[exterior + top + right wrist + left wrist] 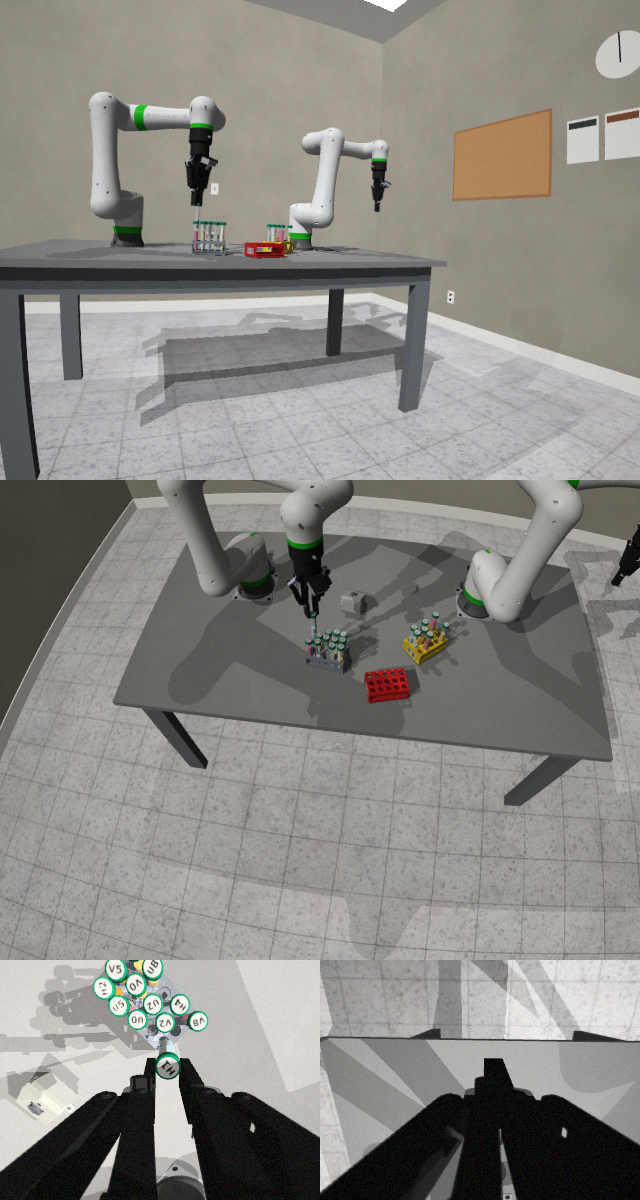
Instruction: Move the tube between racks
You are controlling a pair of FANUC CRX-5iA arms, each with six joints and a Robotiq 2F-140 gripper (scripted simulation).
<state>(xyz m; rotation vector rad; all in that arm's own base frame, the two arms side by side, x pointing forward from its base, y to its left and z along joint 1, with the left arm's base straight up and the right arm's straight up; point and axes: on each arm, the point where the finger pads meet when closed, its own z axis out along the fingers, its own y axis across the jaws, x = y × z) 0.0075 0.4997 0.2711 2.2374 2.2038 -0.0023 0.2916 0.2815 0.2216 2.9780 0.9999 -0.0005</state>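
Observation:
My right hand is 10 mm short of the green-capped tube marked h1, 10 mm to the right of it and 80 mm above it. The rest, counted from my right hand: grey rack RA 40 mm ahead, 50 mm to the left, 190 mm below; then small pale box 220 mm behind, 120 mm to the left, 180 mm below; then red rack 130 mm ahead, 250 mm to the left, 190 mm below.

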